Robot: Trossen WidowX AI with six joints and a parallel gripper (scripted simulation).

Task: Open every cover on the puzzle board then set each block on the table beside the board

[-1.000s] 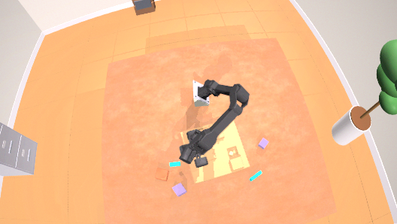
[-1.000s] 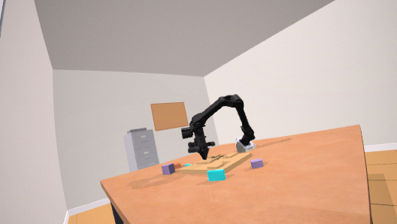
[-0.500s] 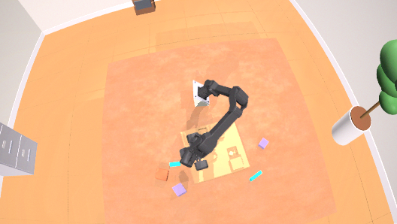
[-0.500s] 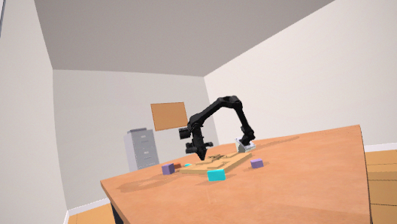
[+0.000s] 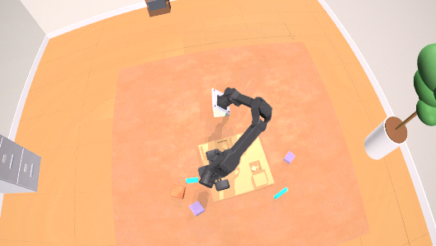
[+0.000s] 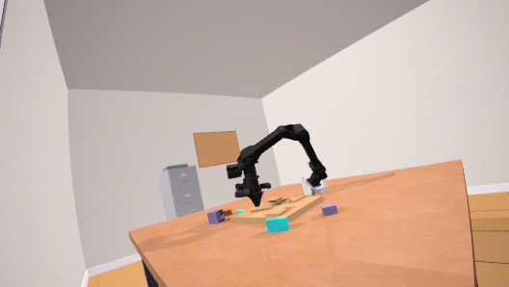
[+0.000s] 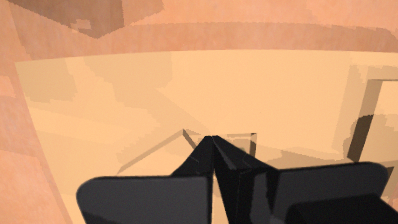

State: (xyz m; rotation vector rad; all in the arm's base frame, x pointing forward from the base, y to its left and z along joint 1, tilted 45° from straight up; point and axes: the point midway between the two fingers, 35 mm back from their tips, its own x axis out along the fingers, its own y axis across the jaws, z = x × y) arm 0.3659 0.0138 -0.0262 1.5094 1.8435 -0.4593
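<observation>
My gripper tip is now 130 mm to the left of the cyan block, 30 mm short of it and 20 mm above it. Round my gripper tip: orange block (190 mm to the right, 90 mm ahead, 10 mm below).
</observation>
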